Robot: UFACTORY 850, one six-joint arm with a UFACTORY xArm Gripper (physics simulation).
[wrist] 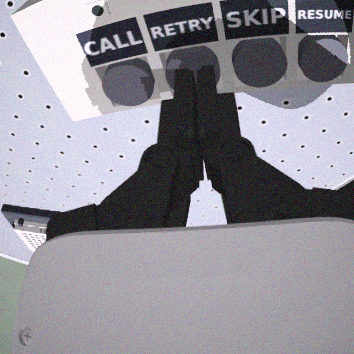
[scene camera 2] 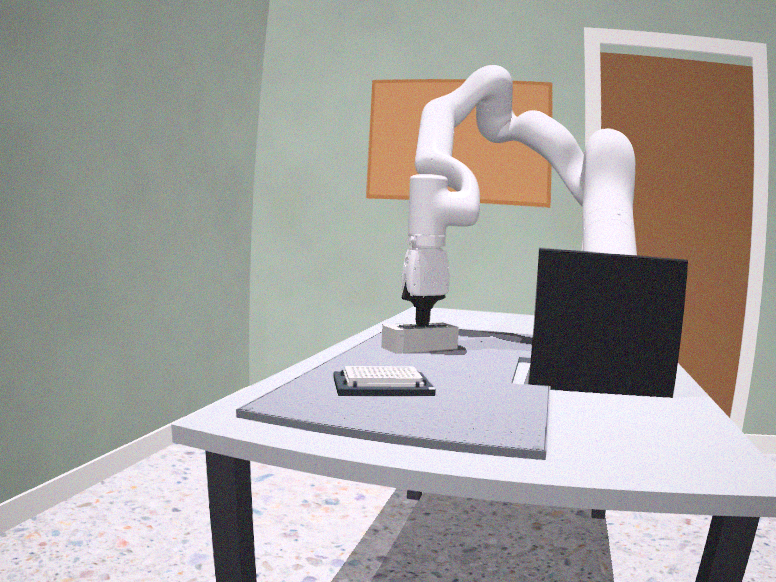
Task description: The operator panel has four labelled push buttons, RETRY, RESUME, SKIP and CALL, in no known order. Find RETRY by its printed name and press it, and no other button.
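The operator panel [scene camera 2: 429, 339] [wrist: 65, 60] is a light box on the grey mat. In the wrist view its labels read, left to right, CALL, RETRY, SKIP, RESUME. Below them are the dark round CALL button [wrist: 128, 84], RETRY button [wrist: 192, 56], SKIP button [wrist: 259, 62] and RESUME button [wrist: 320, 62]. My gripper [scene camera 2: 423, 325] [wrist: 199, 92] is shut and empty. Its fingertips overlap the lower part of the RETRY button in the wrist view and are at the panel's top in the scene view. Whether they touch the button or it is pushed down I cannot tell.
A white gridded block on a dark tray [scene camera 2: 383, 377] [wrist: 32, 235] lies on the mat [scene camera 2: 476, 419], nearer the scene camera. A tall black board [scene camera 2: 608, 322] stands on the table to the right. A dark cable-like strip [scene camera 2: 507, 337] lies behind the panel.
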